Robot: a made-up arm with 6 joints. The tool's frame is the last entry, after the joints. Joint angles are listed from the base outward.
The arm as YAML. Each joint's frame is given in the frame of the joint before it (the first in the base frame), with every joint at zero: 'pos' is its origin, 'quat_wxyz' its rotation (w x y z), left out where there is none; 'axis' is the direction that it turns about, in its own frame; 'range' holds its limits. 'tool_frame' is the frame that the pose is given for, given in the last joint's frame.
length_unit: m
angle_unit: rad
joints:
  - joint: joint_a
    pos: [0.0, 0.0, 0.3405]
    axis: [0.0, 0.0, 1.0]
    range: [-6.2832, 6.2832]
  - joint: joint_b
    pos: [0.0, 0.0, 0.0]
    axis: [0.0, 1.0, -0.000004]
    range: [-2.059, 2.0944]
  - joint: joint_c
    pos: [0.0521, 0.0, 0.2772]
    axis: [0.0, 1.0, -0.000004]
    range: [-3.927, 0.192]
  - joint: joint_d
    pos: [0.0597, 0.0, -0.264]
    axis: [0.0, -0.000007, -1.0]
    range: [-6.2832, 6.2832]
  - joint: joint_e
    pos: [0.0, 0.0, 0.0]
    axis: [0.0, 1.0, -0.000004]
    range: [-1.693, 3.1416]
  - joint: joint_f
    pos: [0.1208, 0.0, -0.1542]
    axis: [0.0, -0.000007, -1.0]
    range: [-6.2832, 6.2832]
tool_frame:
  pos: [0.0, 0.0, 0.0]
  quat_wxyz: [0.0, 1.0, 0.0, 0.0]
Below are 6 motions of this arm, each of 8 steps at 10 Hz.
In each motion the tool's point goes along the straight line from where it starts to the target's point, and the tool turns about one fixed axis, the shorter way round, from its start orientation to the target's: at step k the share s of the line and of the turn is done. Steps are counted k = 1, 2, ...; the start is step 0. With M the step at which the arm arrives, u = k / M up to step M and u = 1 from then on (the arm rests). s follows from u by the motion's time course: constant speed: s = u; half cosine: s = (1 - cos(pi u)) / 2; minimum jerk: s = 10 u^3 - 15 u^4 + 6 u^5.
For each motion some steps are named. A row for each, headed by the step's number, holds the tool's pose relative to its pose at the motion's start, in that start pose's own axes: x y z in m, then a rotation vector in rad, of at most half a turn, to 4 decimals.
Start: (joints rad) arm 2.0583 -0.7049 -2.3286 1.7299 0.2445 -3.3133
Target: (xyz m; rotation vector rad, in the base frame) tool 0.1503 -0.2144 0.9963 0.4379 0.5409 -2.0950
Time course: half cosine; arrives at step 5
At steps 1, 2, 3, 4, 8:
1: 0.0052 0.0113 -0.0029 -0.0442 0.0231 0.0394
2: 0.0188 0.0410 -0.0105 -0.1601 0.0835 0.1425
3: 0.0356 0.0777 -0.0198 -0.3033 0.1582 0.2699
4: 0.0492 0.1074 -0.0274 -0.4191 0.2186 0.3729
8: 0.0544 0.1187 -0.0303 -0.4634 0.2417 0.4123

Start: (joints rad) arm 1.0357 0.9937 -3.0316 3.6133 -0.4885 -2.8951
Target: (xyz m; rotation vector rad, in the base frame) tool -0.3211 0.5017 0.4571 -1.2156 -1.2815 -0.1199
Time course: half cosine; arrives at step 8
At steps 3, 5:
3: -0.1101 -0.1152 -0.0746 0.2154 -0.2487 -0.0241
5: -0.2466 -0.2581 -0.1671 0.4824 -0.5571 -0.0541

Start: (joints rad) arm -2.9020 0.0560 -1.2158 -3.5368 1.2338 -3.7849
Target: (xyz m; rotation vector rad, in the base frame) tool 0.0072 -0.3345 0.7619 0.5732 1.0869 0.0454
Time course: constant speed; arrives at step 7
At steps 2, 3, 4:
2: 0.1578 0.0213 -0.0209 -0.0725 0.4510 -0.0448
3: 0.2367 0.0320 -0.0314 -0.1087 0.6765 -0.0672
4: 0.3156 0.0426 -0.0419 -0.1450 0.9020 -0.0896

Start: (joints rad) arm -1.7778 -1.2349 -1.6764 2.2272 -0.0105 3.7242
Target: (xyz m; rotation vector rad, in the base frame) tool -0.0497 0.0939 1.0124 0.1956 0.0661 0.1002
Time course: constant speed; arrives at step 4
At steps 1, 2, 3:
1: -0.0026 -0.0089 0.0344 0.0100 0.0341 -0.2358
2: -0.0052 -0.0177 0.0687 0.0200 0.0682 -0.4716
3: -0.0078 -0.0266 0.1031 0.0300 0.1024 -0.7073

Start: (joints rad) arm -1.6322 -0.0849 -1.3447 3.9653 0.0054 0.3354
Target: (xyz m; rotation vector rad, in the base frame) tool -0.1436 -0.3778 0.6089 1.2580 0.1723 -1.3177
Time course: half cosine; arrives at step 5
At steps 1, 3, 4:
1: -0.0205 -0.0027 -0.0059 -0.0084 -0.0735 -0.0503
3: -0.1408 -0.0184 -0.0407 -0.0578 -0.5038 -0.3450
4: -0.1946 -0.0255 -0.0562 -0.0799 -0.6962 -0.4767

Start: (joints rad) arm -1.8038 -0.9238 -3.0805 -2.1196 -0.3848 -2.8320
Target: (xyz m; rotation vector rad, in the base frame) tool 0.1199 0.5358 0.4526 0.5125 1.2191 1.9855
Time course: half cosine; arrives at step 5
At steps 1, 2, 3, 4, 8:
1: 0.0145 -0.0254 -0.0243 0.0343 -0.0091 -0.0221
2: 0.0525 -0.0920 -0.0881 0.1241 -0.0328 -0.0800
3: 0.0994 -0.1742 -0.1668 0.2352 -0.0622 -0.1515
4: 0.1373 -0.2408 -0.2305 0.3250 -0.0859 -0.2094
8: 0.1518 -0.2662 -0.2549 0.3593 -0.0950 -0.2315

